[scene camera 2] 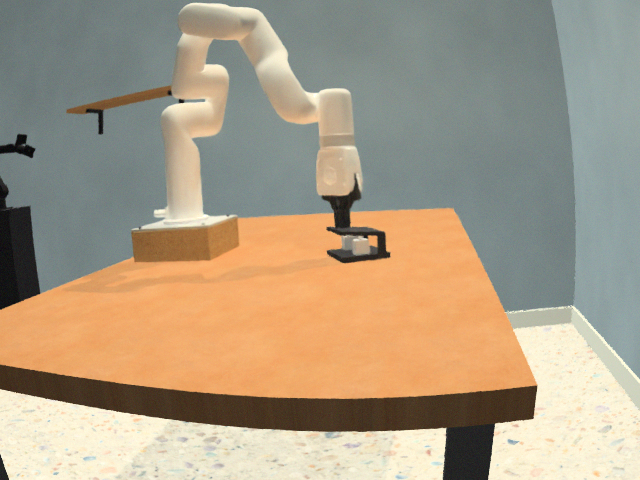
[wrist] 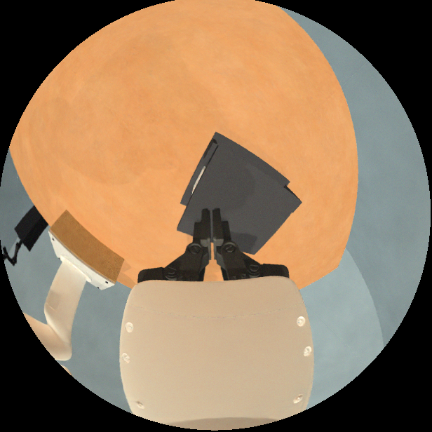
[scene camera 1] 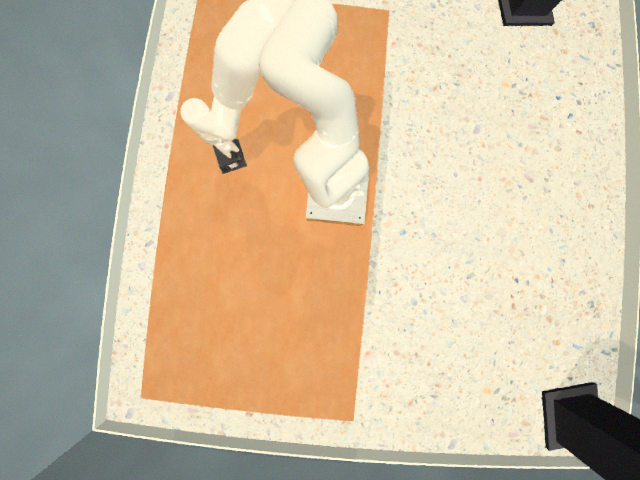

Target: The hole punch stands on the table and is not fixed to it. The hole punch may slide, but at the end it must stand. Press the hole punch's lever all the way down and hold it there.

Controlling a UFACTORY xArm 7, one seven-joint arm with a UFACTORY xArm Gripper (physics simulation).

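Frame: origin at the arm's base, x right, y ahead, z up, level; millimetres.
Where they show: gripper, fingertip midpoint: (scene camera 2: pixel 342 227) (scene camera 1: pixel 232 155); arm's base, origin of the base link: (scene camera 2: pixel 186 221).
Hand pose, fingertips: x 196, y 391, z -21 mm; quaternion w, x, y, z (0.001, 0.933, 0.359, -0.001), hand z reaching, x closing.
Observation:
Each offset is from my fingertips to the centre of the thing. Level surfaces: height alone.
The black hole punch {dx +22, dy +27, dz -30 mm} (scene camera 1: pixel 224 164) (scene camera 2: pixel 383 243) stands upright on the table {dz -62 mm} (scene camera 1: pixel 248 310) (scene camera 2: pixel 268 330) (wrist: pixel 125 100), with pale blocks between its base and its lever. Its lever {dx +23, dy +24, dz -7 mm} (scene camera 2: pixel 361 230) (wrist: pixel 240 195) is a flat dark plate that lies nearly level in the second scene view, close above the pale blocks. My gripper (scene camera 2: pixel 341 226) (wrist: pixel 211 219) is shut and empty. It points down, and its fingertips are at the top of the lever near its free end, seemingly touching it. In the first scene view the arm hides part of the lever and the fingertips.
The arm's base stands on a wooden block (scene camera 2: pixel 173 245) (wrist: pixel 87 245) with a pale plate on top, left of the hole punch in the second scene view. The table's far right edge lies beyond the hole punch there. A wooden shelf (scene camera 2: pixel 124 99) hangs on the back wall.

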